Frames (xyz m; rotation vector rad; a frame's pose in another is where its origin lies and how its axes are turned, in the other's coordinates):
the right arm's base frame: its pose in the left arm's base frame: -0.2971 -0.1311 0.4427 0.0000 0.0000 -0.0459
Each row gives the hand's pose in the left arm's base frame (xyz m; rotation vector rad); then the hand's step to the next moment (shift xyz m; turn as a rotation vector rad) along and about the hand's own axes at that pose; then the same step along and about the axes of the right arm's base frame.
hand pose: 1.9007 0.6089 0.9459 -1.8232 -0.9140 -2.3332
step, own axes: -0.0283 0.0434 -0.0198 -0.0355 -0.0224 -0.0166
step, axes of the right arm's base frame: 0.0103 -0.0536 -0.0099 -0.0120 -0.0010 -0.0435
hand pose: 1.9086 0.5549 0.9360 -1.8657 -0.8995 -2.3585
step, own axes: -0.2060 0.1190 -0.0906 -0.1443 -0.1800 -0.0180
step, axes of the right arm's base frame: 0.0299 -0.2072 -0.1448 -0.0397 0.0921 -0.2086
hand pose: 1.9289 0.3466 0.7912 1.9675 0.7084 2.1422
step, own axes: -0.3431 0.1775 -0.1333 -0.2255 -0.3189 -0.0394
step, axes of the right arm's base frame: -0.0334 -0.3320 -0.2359 -0.0820 0.1733 -0.3425
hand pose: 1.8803 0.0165 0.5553 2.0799 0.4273 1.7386
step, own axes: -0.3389 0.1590 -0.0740 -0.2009 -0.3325 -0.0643
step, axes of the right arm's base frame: -0.1238 -0.2975 -0.2044 -0.1029 0.1984 -0.3242
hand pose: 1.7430 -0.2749 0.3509 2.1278 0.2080 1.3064
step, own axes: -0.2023 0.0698 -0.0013 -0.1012 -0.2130 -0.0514
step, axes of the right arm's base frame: -0.1077 -0.1482 -0.1106 -0.0617 0.1437 -0.1838
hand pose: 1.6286 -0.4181 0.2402 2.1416 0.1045 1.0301
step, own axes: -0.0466 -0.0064 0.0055 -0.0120 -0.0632 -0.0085
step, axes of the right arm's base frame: -0.0253 -0.0169 -0.0363 -0.0016 0.0461 -0.0457
